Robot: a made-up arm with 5 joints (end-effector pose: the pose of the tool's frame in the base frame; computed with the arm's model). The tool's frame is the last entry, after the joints. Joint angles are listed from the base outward.
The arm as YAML. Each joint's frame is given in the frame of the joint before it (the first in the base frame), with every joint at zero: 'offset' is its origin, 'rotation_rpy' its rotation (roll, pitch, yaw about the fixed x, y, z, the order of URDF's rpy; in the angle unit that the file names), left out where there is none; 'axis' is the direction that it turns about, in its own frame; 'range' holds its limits. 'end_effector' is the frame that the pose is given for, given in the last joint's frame.
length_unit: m
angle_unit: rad
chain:
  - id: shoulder
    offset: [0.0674, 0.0, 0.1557]
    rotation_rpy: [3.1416, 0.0, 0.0]
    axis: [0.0, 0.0, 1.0]
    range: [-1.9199, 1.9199]
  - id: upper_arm
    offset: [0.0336, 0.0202, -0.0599]
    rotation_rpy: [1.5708, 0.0, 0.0]
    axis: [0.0, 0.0, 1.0]
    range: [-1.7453, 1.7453]
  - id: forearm
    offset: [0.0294, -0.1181, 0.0]
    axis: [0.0, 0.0, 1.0]
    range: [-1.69, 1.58]
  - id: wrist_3
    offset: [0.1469, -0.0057, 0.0]
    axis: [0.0, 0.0, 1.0]
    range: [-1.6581, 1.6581]
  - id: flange
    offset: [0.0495, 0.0, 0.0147]
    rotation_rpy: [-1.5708, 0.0, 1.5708]
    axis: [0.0, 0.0, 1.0]
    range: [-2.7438, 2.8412]
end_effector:
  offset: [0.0, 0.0, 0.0]
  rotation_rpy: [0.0, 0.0, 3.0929]
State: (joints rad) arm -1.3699 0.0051 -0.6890 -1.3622 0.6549
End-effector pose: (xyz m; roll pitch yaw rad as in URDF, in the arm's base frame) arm 0.1030 0.1471 0.4748 2.8564 0.3856 -2.4339
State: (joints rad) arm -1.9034 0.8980 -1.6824 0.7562 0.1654
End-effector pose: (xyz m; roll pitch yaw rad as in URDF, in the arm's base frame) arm -0.0233 0.2794 0.3754 -1.8085 -1.4507 -2.5729
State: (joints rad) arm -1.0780 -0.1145 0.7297 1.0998 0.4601
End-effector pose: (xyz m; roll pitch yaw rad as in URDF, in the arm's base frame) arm 0.1505 0.1432 0.2072 0.0580 0.1321 1.4932
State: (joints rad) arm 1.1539 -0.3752 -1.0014 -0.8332 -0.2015
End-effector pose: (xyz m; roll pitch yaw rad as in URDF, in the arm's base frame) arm 0.0668 -0.0122 0.5212 -2.9597 0.6161 2.2959
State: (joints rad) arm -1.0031 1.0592 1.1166 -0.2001 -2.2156
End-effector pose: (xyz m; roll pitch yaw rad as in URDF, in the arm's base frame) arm 0.1003 0.0414 0.0782 -0.3184 -0.2545 -1.2201
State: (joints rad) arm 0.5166 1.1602 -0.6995 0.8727 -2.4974
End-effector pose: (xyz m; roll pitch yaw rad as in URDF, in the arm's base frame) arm 0.3250 -0.1527 0.1275 0.1349 0.1959 -3.0494
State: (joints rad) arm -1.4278 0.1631 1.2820 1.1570 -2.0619
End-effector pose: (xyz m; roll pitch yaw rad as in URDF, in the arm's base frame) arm 0.0819 0.0620 0.1569 -0.9614 -0.4567 -0.4416
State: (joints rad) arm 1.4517 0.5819 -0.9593 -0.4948 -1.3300
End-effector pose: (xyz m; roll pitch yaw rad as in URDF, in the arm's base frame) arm 0.0963 -0.2880 0.3954 2.4521 -0.1231 3.1128
